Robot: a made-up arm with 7 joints. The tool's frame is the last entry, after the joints.
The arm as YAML. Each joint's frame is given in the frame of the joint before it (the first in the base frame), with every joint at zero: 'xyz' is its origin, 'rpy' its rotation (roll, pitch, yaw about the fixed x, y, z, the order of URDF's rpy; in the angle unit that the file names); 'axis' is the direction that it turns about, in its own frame. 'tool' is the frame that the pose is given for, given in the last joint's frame.
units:
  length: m
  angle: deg
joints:
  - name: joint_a
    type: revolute
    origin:
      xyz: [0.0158, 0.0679, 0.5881]
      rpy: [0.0, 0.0, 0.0]
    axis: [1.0, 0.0, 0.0]
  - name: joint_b
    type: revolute
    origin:
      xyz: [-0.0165, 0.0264, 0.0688]
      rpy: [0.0, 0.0, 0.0]
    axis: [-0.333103, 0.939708, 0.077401]
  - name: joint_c
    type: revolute
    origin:
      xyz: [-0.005, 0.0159, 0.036]
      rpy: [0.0, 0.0, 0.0]
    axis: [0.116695, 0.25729, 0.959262]
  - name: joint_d
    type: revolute
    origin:
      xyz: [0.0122, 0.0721, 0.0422]
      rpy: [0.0, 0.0, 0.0]
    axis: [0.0, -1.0, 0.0]
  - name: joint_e
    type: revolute
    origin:
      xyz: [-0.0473, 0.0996, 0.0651]
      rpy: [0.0, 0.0, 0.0]
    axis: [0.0, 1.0, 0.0]
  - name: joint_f
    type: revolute
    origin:
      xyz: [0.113, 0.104, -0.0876]
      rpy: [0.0, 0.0, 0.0]
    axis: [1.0, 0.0, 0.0]
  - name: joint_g
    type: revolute
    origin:
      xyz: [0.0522, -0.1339, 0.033]
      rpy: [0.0, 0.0, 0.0]
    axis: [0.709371, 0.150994, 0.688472]
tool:
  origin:
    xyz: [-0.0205, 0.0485, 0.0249]
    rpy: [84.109, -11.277, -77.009]
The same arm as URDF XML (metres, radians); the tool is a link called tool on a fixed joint. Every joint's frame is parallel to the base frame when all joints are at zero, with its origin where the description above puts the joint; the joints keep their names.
<robot name="arm">
<link name="base"/>
<link name="link1"/>
<link name="link2"/>
<link name="link3"/>
<link name="link4"/>
<link name="link5"/>
<link name="link6"/>
<link name="link7"/>
<link name="tool"/>
<joint name="joint_a" type="continuous"><parent link="base"/><child link="link1"/><origin xyz="0.0158 0.0679 0.5881" rpy="0 0 0"/><axis xyz="1 0 0"/></joint>
<joint name="joint_b" type="continuous"><parent link="link1"/><child link="link2"/><origin xyz="-0.0165 0.0264 0.0688" rpy="0 0 0"/><axis xyz="-0.333103 0.939708 0.077401"/></joint>
<joint name="joint_c" type="continuous"><parent link="link2"/><child link="link3"/><origin xyz="-0.005 0.0159 0.036" rpy="0 0 0"/><axis xyz="0.116695 0.25729 0.959262"/></joint>
<joint name="joint_d" type="continuous"><parent link="link3"/><child link="link4"/><origin xyz="0.0122 0.0721 0.0422" rpy="0 0 0"/><axis xyz="0 -1 0"/></joint>
<joint name="joint_e" type="continuous"><parent link="link4"/><child link="link5"/><origin xyz="-0.0473 0.0996 0.0651" rpy="0 0 0"/><axis xyz="0 1 0"/></joint>
<joint name="joint_f" type="continuous"><parent link="link5"/><child link="link6"/><origin xyz="0.113 0.104 -0.0876" rpy="0 0 0"/><axis xyz="1 0 0"/></joint>
<joint name="joint_g" type="continuous"><parent link="link6"/><child link="link7"/><origin xyz="0.0522 -0.1339 0.033" rpy="0 0 0"/><axis xyz="0.709371 0.150994 0.688472"/></joint>
<joint name="tool_fixed" type="fixed"><parent link="link7"/><child link="tool"/><origin xyz="-0.0205 0.0485 0.0249" rpy="1.468 -0.1968 -1.3441"/></joint>
</robot>

